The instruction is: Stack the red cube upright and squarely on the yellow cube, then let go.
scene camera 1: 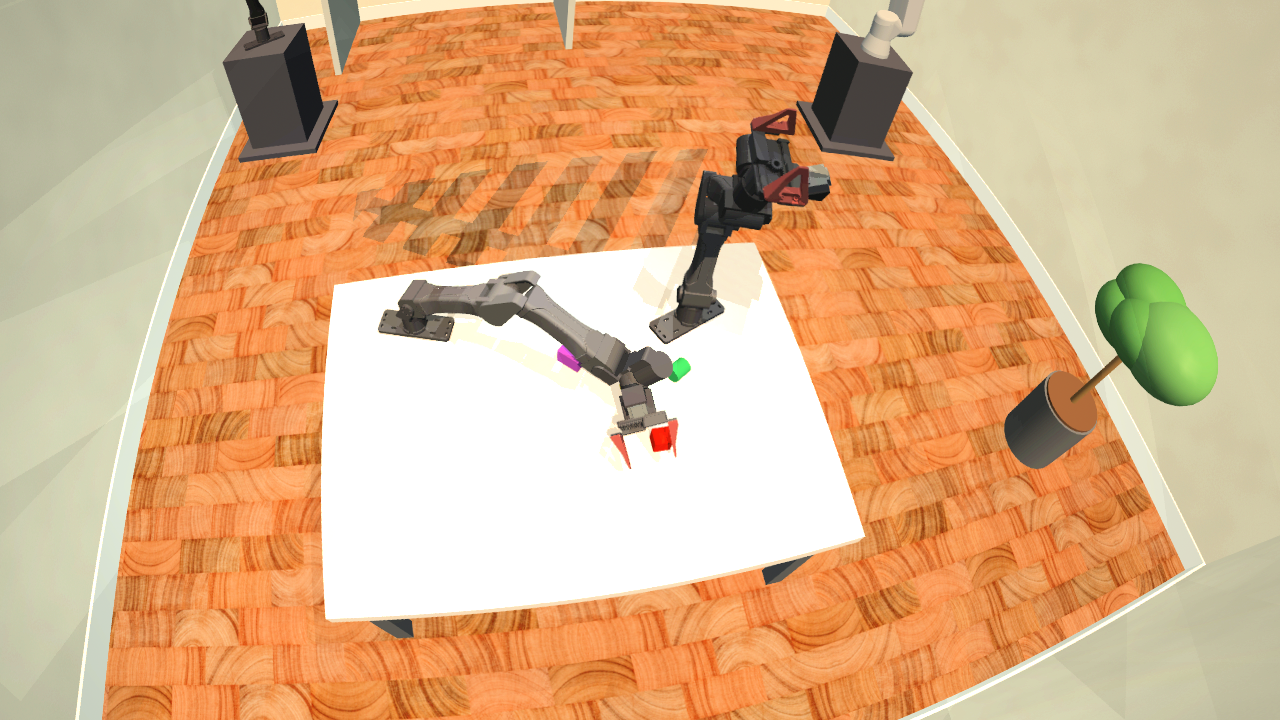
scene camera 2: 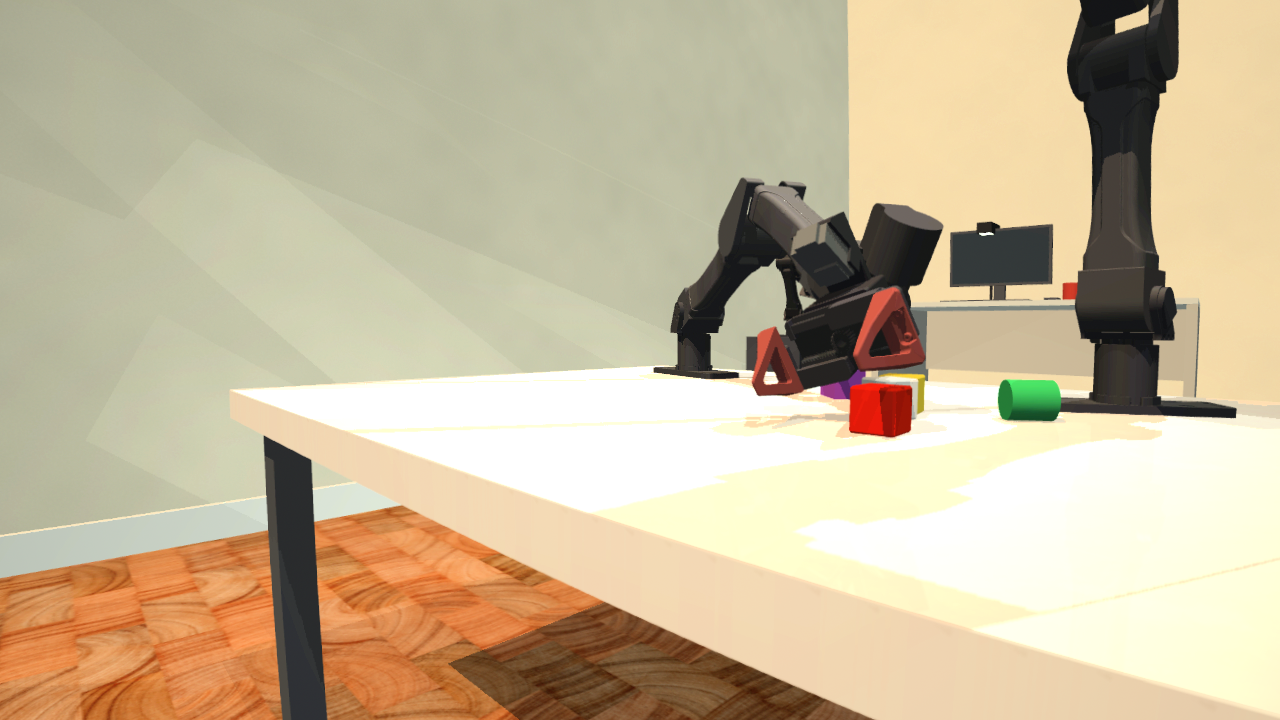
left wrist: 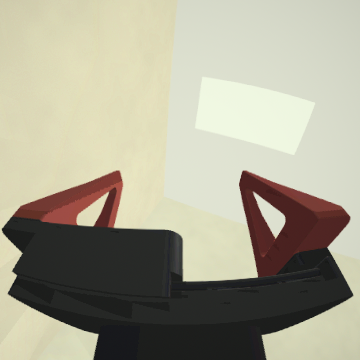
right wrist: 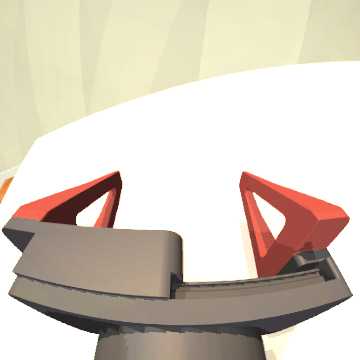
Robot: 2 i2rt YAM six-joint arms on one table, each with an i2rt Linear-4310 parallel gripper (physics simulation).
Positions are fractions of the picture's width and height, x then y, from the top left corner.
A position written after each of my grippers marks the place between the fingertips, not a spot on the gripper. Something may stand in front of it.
My left gripper (scene camera 1: 0.62,0.19) is open, holding nothing. My right gripper (scene camera 2: 0.63,0.52) is open, holding nothing. Also in view: a red cube (scene camera 2: 0.69,0.57). On the table rests a green cylinder (scene camera 2: 0.80,0.56).
My left gripper also shows in the left wrist view (left wrist: 0.50,0.49). My right gripper is seen too in the right wrist view (right wrist: 0.50,0.49). The left wrist view does not show the red cube: it is out of frame. The right wrist view misses the red cube, which is hidden by my right gripper.
